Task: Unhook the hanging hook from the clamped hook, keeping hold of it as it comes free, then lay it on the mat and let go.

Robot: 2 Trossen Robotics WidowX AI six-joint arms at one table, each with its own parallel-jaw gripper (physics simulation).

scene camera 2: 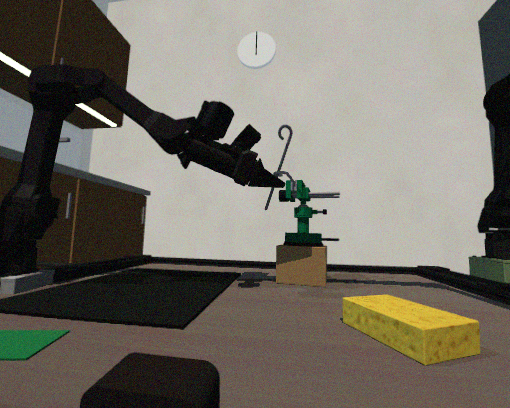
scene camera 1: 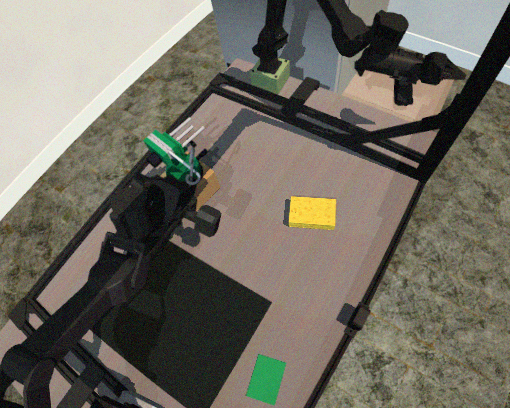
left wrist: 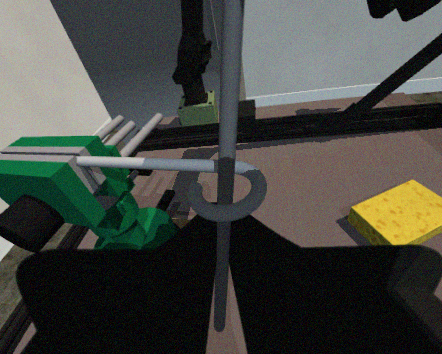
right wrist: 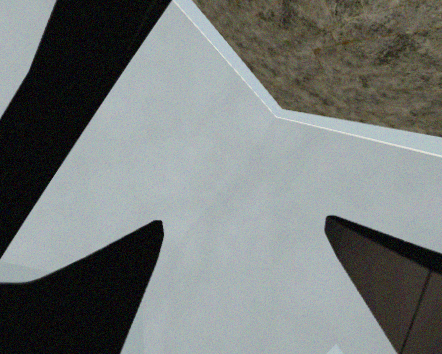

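The hanging hook stands nearly upright, slightly tilted, its curl high above the clamped hook. In the left wrist view its shaft crosses the clamped hook's round end, in front of the upper edge; whether they touch I cannot tell. The clamped hook sits in a green vise. My left gripper is shut on the hanging hook's lower shaft, beside the clamped hook. The black mat lies on the table. My right gripper is open and empty, away from the hooks.
The vise stands on a wooden block. A yellow sponge lies on the table. A green card lies near the mat. Black frame rails border the table.
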